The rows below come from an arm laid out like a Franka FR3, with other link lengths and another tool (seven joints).
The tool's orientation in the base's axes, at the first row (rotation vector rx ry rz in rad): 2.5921 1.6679 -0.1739
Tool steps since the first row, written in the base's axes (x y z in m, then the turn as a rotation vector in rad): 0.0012 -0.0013 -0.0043 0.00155 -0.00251 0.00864; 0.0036 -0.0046 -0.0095 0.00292 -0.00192 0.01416; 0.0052 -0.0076 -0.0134 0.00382 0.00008 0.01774; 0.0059 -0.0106 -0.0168 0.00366 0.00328 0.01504; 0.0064 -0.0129 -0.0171 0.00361 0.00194 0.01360; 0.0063 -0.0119 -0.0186 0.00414 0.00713 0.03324; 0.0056 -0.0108 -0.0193 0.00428 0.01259 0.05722
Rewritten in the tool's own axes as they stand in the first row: -0.0001 0.0017 0.0043 -0.00270 0.00232 -0.00841; -0.0015 0.0053 0.0097 -0.00229 0.00324 -0.01404; -0.0031 0.0081 0.0138 -0.00056 0.00317 -0.01786; -0.0051 0.0100 0.0174 0.00260 0.00174 -0.01551; -0.0069 0.0114 0.0179 0.00155 0.00227 -0.01394; -0.0059 0.0110 0.0193 0.00402 0.00030 -0.03401; -0.0051 0.0099 0.0199 0.00604 -0.00220 -0.05839
